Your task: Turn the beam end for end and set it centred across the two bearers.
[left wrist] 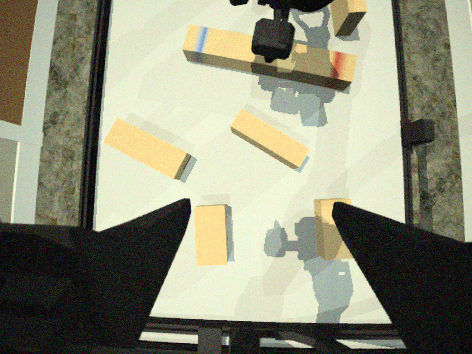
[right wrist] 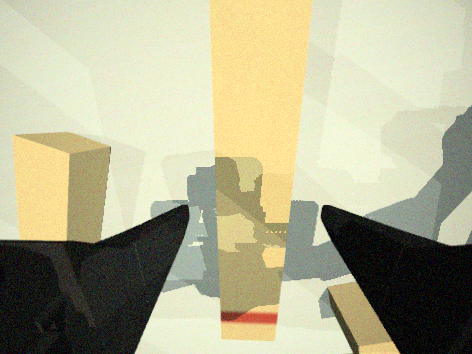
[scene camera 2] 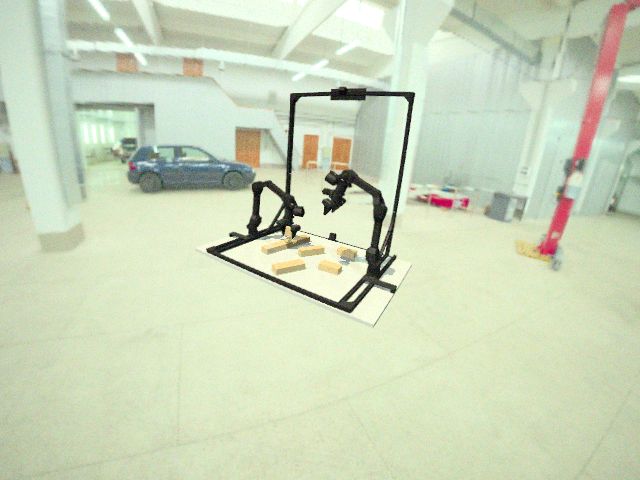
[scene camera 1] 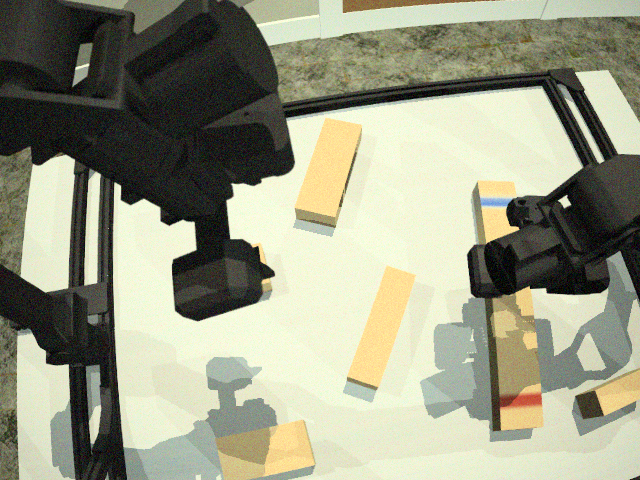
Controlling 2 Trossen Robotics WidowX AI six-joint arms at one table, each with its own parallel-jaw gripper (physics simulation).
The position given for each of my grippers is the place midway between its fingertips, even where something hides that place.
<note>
My left gripper [scene camera 1: 263, 227] is open, with nothing in its grasp. My right gripper [scene camera 1: 518, 291] is open, holding nothing. Also in view: a beam [scene camera 1: 516, 398].
The beam shows as well in the left wrist view [left wrist: 306, 64] and in the right wrist view [right wrist: 258, 61]. My left gripper shows as well in the left wrist view [left wrist: 261, 206]. My right gripper is seen too in the left wrist view [left wrist: 272, 41] and in the right wrist view [right wrist: 254, 211].
</note>
